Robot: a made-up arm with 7 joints. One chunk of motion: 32 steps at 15 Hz.
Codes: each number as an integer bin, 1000 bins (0 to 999) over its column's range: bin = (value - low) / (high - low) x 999, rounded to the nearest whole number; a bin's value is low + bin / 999 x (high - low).
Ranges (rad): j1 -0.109..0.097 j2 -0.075..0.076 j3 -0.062..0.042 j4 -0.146..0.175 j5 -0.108..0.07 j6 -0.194..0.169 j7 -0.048..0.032
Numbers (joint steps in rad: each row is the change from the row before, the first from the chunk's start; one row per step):
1: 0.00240 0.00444 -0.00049 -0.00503 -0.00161 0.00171 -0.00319
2: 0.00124 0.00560 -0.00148 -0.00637 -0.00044 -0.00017 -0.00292
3: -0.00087 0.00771 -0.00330 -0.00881 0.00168 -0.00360 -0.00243
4: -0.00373 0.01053 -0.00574 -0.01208 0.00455 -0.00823 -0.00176
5: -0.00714 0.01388 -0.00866 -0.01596 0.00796 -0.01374 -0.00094
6: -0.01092 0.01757 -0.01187 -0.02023 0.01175 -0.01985 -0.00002
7: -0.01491 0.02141 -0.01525 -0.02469 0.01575 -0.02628 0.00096
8: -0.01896 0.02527 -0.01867 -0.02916 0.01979 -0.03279 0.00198
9: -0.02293 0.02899 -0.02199 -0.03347 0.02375 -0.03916 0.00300
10: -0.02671 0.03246 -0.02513 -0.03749 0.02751 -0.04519 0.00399
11: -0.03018 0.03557 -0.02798 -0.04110 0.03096 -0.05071 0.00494
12: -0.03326 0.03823 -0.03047 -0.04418 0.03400 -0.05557 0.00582
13: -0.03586 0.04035 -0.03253 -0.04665 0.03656 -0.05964 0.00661
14: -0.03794 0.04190 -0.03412 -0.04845 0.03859 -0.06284 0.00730
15: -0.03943 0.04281 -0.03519 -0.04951 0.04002 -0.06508 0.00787
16: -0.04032 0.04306 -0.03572 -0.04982 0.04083 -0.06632 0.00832
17: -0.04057 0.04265 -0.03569 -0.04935 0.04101 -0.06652 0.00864
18: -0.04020 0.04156 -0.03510 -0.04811 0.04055 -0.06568 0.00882
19: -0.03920 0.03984 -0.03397 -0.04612 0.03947 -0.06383 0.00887
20: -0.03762 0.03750 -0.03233 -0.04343 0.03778 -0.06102 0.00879
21: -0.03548 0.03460 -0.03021 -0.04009 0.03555 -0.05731 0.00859
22: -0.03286 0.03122 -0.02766 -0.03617 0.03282 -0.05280 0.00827
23: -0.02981 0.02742 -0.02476 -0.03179 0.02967 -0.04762 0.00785
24: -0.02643 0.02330 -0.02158 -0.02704 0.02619 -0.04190 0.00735
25: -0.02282 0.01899 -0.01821 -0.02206 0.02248 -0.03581 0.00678
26: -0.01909 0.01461 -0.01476 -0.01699 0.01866 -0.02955 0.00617
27: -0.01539 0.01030 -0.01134 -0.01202 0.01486 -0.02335 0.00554
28: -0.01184 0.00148 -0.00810 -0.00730 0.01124 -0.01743 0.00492
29: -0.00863 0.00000 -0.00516 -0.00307 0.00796 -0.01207 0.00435
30: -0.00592 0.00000 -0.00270 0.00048 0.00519 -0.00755 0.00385
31: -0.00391 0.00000 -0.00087 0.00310 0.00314 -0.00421 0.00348
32: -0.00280 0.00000 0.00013 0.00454 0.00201 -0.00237 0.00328
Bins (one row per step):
1: 540 526 591 439 597 539 560
2: 535 533 581 435 604 533 563
3: 524 547 564 427 616 524 569
4: 511 566 540 417 632 511 577
5: 494 588 512 405 651 496 588
6: 476 612 482 391 672 479 599
7: 456 638 449 378 695 462 611
8: 437 663 416 364 717 444 624
9: 417 688 384 350 739 426 637
10: 399 711 354 338 761 410 649
11: 382 732 327 326 780 394 661
12: 367 749 303 317 797 381 672
13: 355 763 283 309 811 370 682
14: 345 773 268 304 823 361 691
15: 337 779 258 300 831 355 698
16: 333 781 252 299 835 351 703
17: 332 778 253 301 836 351 707
18: 334 771 258 305 834 353 710
19: 338 760 269 311 828 358 710
20: 346 744 285 319 818 366 709
21: 357 725 305 330 806 376 707
22: 369 703 330 342 790 389 703
23: 384 678 358 355 773 403 697
24: 400 650 388 370 753 419 691
25: 418 622 421 386 732 435 684
26: 436 593 454 401 711 453 676
27: 454 564 487 417 690 470 669
28: 471 506 518 432 669 486 661
29: 487 496 546 445 651 501 654
30: 500 496 570 456 635 513 647
31: 510 496 587 464 624 522 643
32: 515 496 597 469 617 527 640

